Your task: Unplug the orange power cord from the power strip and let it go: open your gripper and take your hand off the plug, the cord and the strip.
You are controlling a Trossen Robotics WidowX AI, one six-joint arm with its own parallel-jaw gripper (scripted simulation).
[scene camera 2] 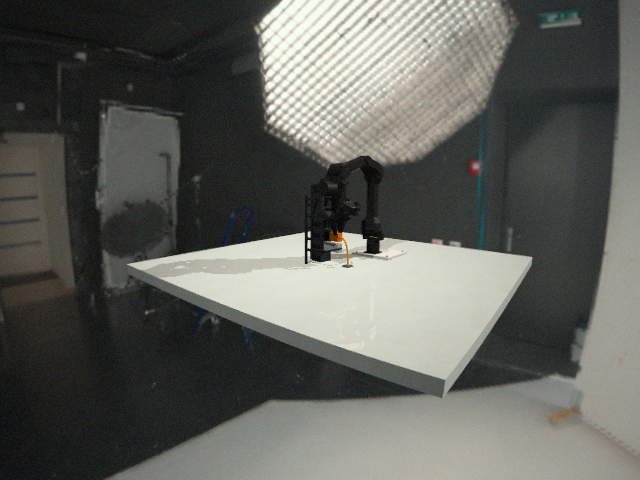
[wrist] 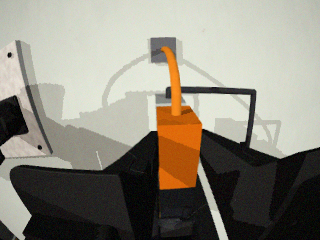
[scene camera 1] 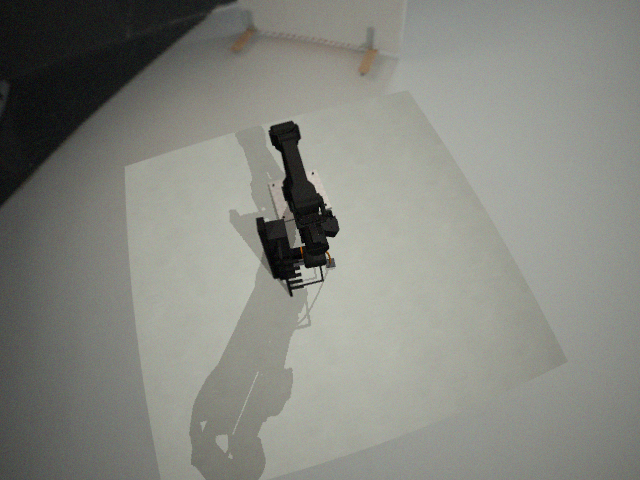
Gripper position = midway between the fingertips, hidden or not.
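Observation:
I can see my gripper (scene camera 2: 337,235), which is visible in the wrist view (wrist: 177,137) as well. There is also an orange plug (wrist: 179,137).

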